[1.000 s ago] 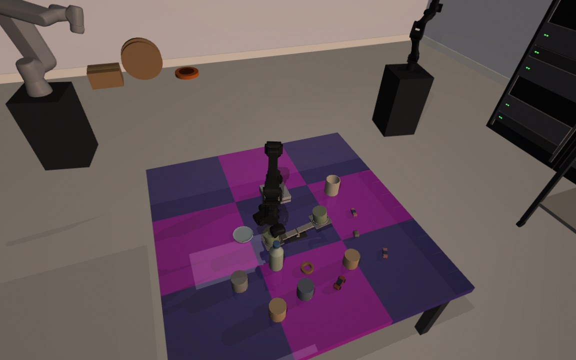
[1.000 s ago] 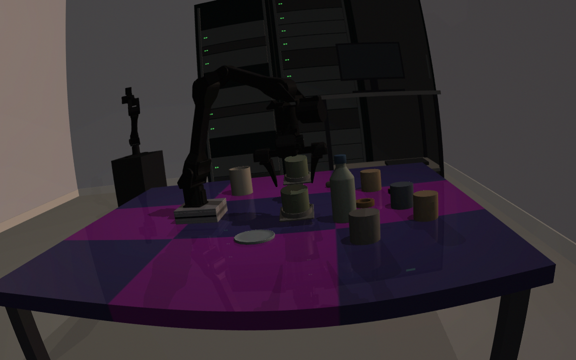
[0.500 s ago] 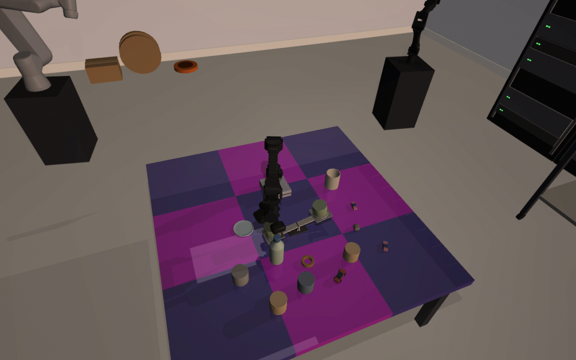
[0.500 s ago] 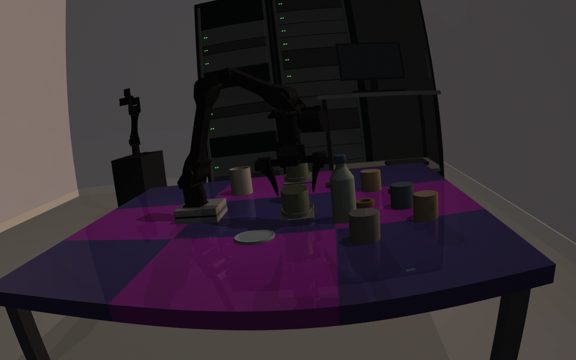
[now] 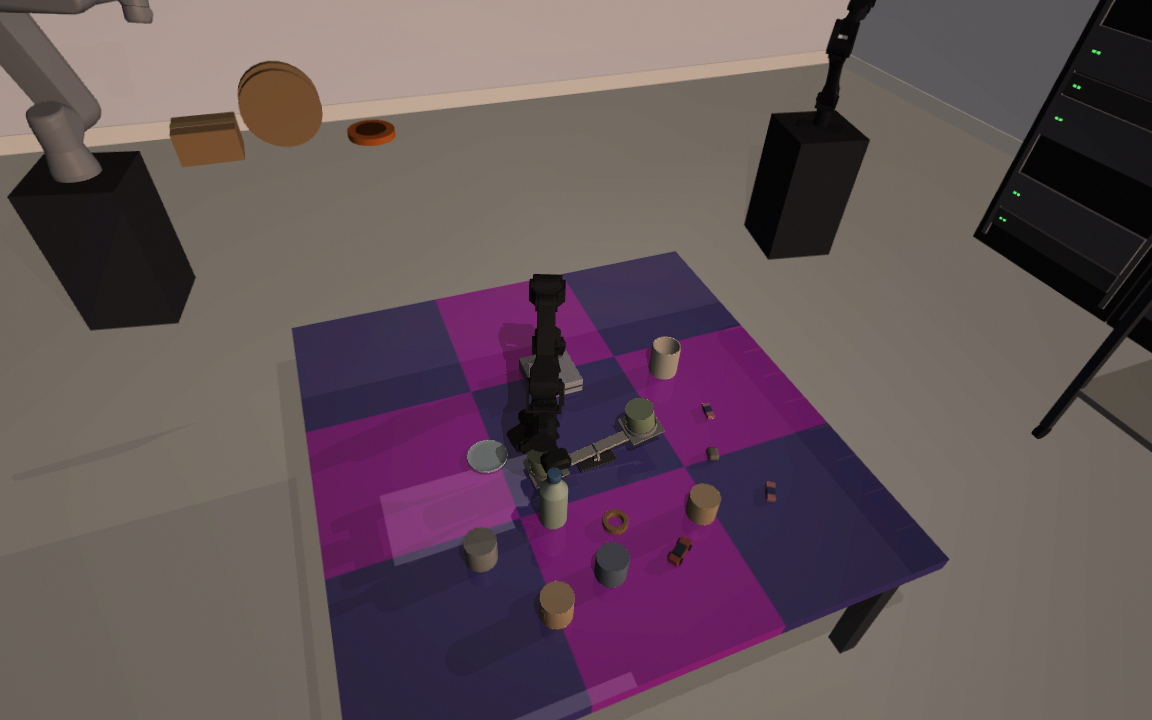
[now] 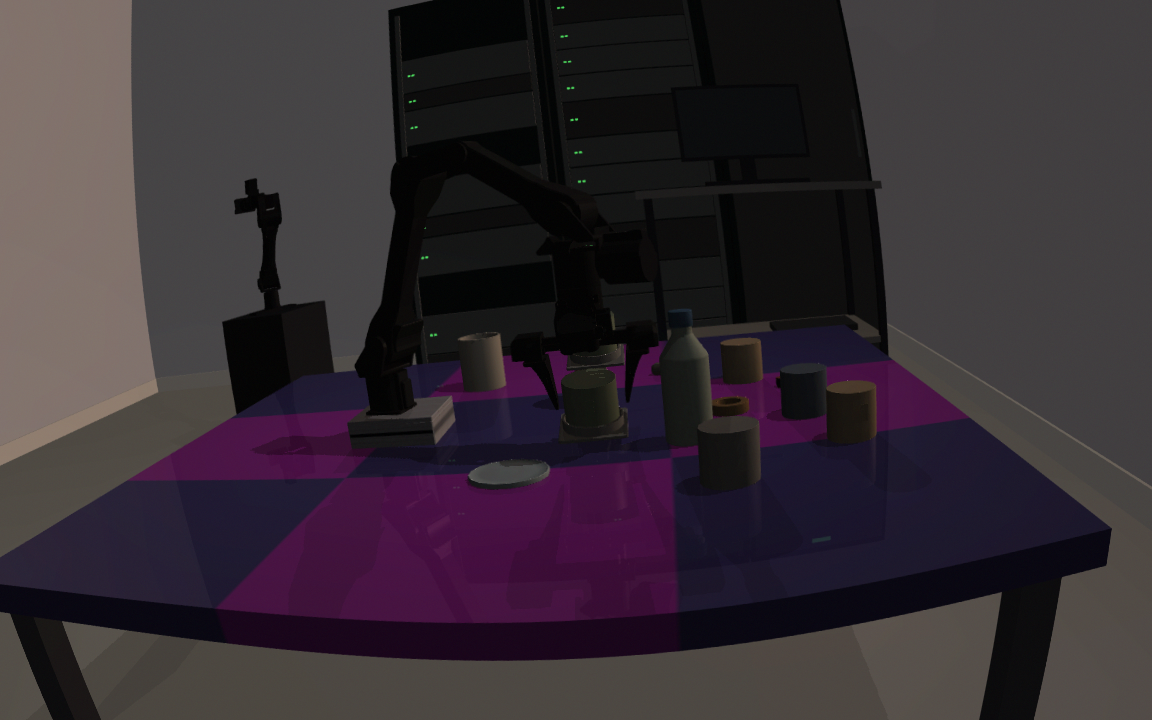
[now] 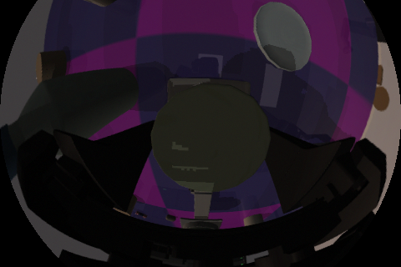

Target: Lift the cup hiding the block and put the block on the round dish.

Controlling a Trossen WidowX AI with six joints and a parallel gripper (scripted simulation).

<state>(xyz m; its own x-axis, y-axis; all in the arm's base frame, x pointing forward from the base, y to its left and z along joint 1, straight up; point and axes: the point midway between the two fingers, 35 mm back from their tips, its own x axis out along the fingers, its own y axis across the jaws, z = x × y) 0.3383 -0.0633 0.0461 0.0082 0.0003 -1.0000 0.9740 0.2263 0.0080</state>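
My gripper tip is now 130 mm to the left of the round dish, 80 mm past it and 50 mm above it. The rest, counted from my gripper tip: bottle (130 mm ahead, 60 mm above); grey block (10 mm below); balance beam (130 mm to the left, 30 mm behind, 10 mm below).
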